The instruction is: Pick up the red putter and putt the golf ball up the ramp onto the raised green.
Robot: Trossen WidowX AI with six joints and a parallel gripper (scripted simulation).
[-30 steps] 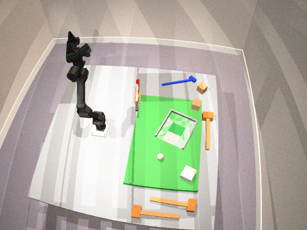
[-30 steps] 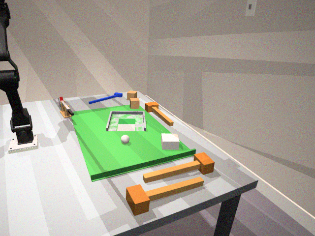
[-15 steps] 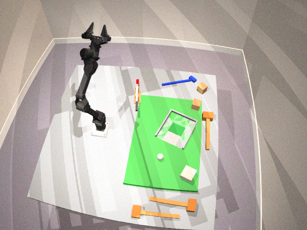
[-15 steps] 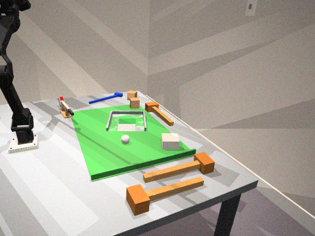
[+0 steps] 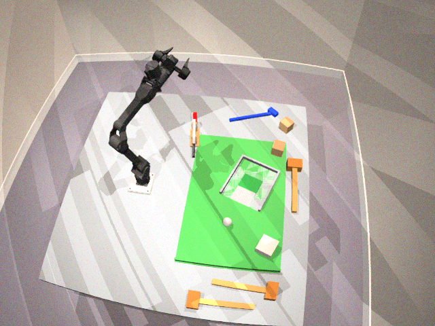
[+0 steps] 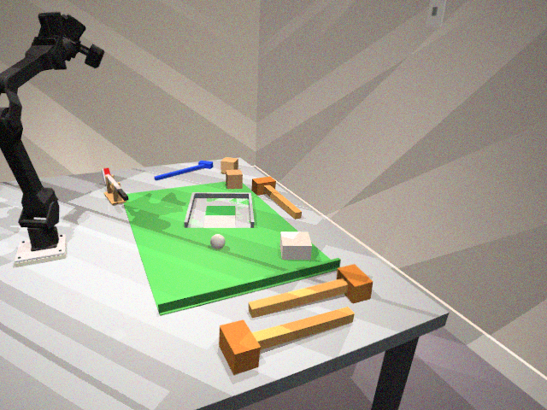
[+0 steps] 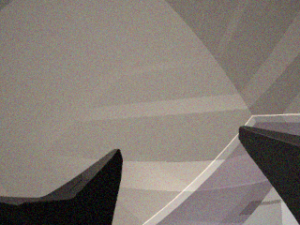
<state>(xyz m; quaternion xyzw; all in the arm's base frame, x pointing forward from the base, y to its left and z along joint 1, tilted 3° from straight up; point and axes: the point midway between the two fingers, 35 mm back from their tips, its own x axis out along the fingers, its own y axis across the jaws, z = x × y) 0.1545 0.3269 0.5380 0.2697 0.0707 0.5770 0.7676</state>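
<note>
My gripper tip is 480 mm above the red putter, 90 mm to the left of it and 50 mm short of it. Also, from my gripper tip: blue putter 530 mm below, 360 mm ahead, 140 mm to the left; then green mat 540 mm below, 400 mm to the right, 320 mm ahead; then white golf ball 550 mm to the right, 520 mm below, 290 mm ahead.
</note>
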